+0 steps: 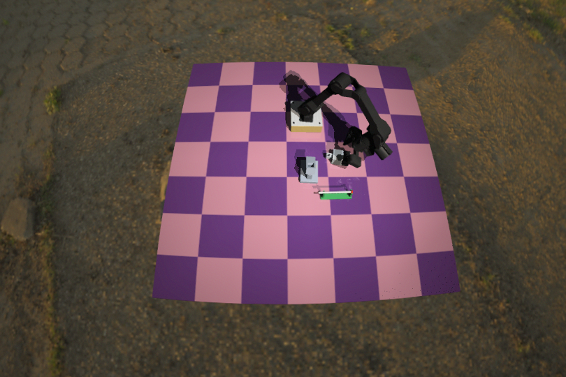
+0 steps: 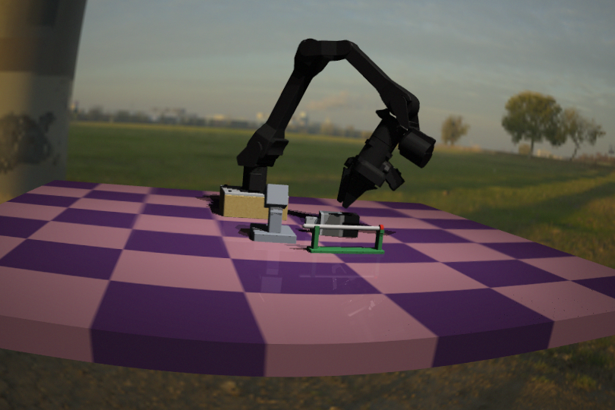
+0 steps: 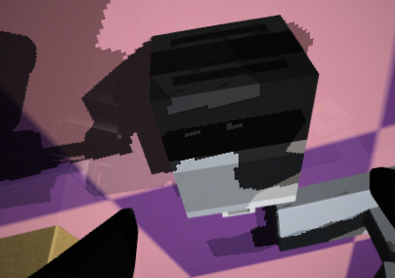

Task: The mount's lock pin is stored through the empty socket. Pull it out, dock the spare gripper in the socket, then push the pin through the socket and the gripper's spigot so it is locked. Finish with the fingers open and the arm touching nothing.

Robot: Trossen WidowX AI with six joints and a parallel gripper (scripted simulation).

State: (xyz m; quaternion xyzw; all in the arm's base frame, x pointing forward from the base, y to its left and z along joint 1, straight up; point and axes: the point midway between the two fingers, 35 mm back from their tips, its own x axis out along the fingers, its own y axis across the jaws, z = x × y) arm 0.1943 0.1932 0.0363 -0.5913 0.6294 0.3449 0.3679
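The spare gripper is 2 cm to the right of my gripper tip and 4 cm below it. The rest, counted from my gripper tip: green rack 18 cm ahead, 2 cm to the right, 4 cm below; then grey mount 9 cm ahead, 14 cm to the right, 1 cm below.
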